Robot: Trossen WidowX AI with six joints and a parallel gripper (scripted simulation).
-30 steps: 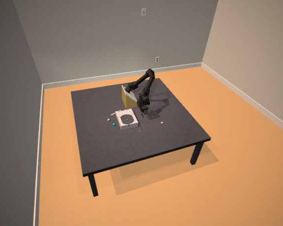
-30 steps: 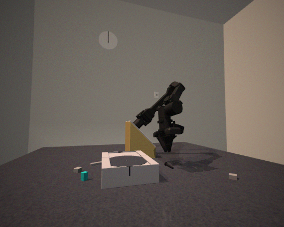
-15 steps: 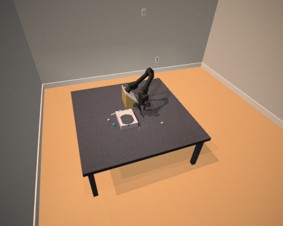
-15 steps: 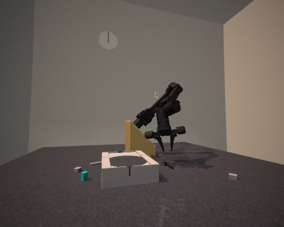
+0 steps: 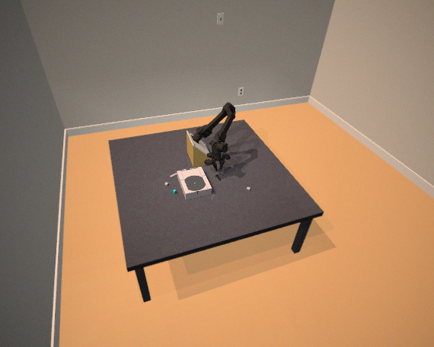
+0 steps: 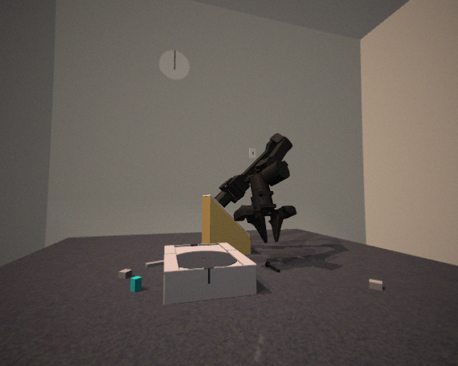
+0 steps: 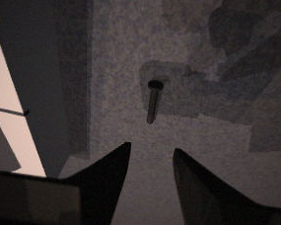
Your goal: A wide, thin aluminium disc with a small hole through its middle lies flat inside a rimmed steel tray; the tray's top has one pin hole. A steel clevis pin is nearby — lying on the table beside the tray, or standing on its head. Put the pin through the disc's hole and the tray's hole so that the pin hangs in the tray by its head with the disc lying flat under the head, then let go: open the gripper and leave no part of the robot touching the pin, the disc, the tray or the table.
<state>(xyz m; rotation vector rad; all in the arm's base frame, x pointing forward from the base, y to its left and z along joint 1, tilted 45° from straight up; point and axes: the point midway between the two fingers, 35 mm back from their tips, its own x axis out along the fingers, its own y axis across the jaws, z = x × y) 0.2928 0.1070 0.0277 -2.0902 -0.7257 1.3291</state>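
Right now my gripper tip is 10 mm short of the clevis pin and 70 mm above it. Round my gripper tip: grey disc (60 mm ahead, 200 mm to the right, 20 mm below); rimmed tray (30 mm ahead, 200 mm to the right, 30 mm below); bar (130 mm behind, 280 mm to the right, 70 mm below).
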